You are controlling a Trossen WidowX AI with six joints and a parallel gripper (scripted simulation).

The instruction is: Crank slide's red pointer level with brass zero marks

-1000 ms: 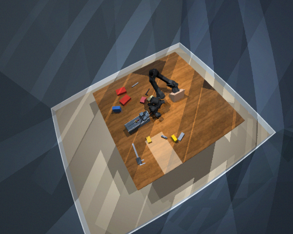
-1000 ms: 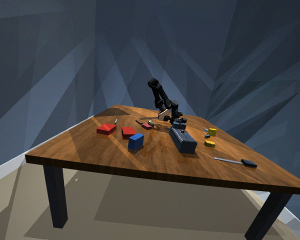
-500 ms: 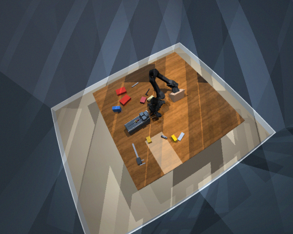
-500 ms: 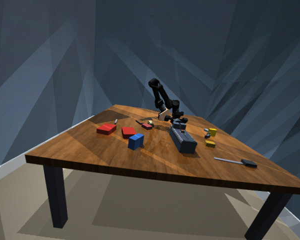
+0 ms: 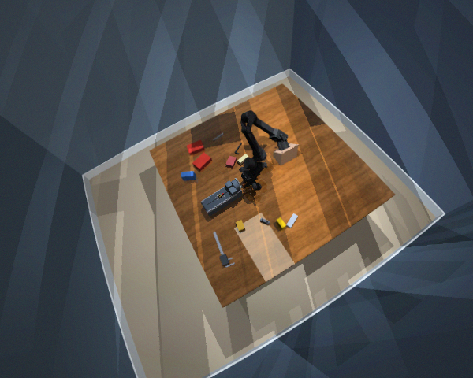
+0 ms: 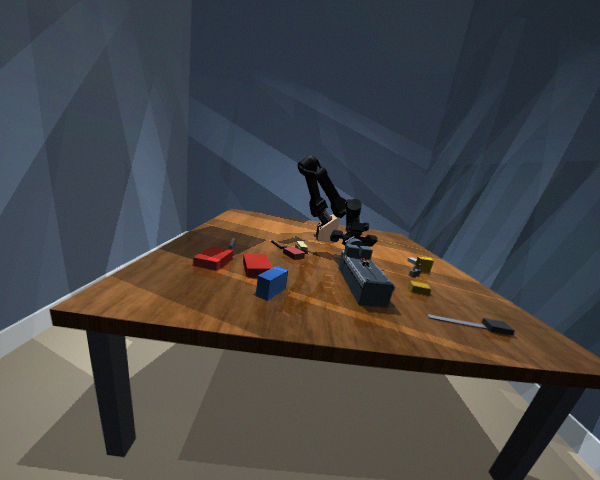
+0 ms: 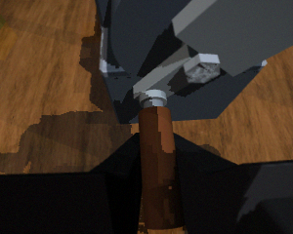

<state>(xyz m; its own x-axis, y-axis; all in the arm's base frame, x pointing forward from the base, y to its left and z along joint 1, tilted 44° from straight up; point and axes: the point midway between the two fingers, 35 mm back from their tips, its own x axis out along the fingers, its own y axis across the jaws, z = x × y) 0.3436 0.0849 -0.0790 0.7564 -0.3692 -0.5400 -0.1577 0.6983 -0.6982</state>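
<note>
Right now the red pointer is 140 mm ahead of my gripper tip, 10 mm to the left of it and 40 mm above it. Also, from my gripper tip: pink block (10 mm behind, 240 mm to the right, 30 mm below); ochre block (120 mm ahead, 220 mm to the left, 30 mm below); brown crank handle (20 mm behind, 20 mm above).
</note>
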